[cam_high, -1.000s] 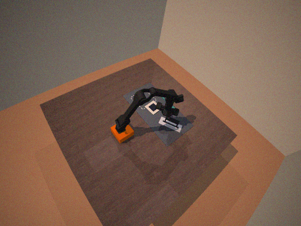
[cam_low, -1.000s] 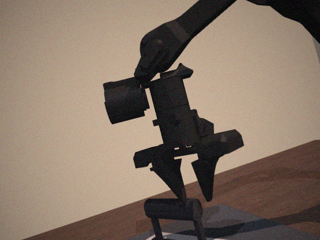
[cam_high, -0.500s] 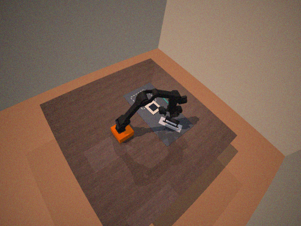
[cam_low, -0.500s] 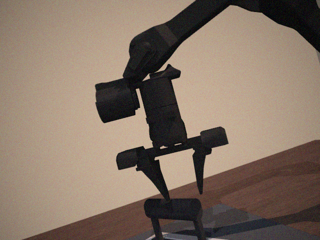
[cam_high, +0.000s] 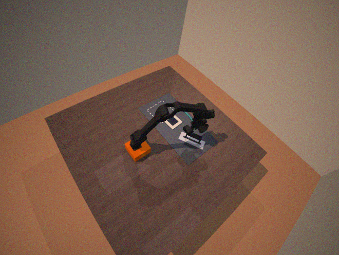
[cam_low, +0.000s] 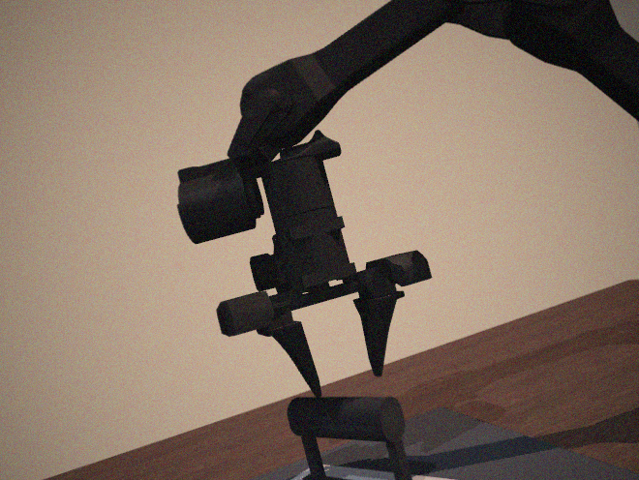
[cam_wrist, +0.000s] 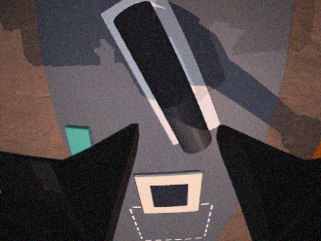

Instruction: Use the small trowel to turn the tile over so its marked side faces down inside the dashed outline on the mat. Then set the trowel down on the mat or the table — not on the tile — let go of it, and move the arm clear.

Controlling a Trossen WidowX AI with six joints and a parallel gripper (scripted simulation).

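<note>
Now: gripper tip 60 mm above the trowel, 40 mm to the left of it and 20 mm short of it. The rest, counted from my gripper tip: slim teal tool (140 mm to the left, 140 mm ahead, 100 mm below); grey mat (160 mm to the left, 120 mm below); cream tile (200 mm to the left, 100 mm below, 10 mm behind).
</note>
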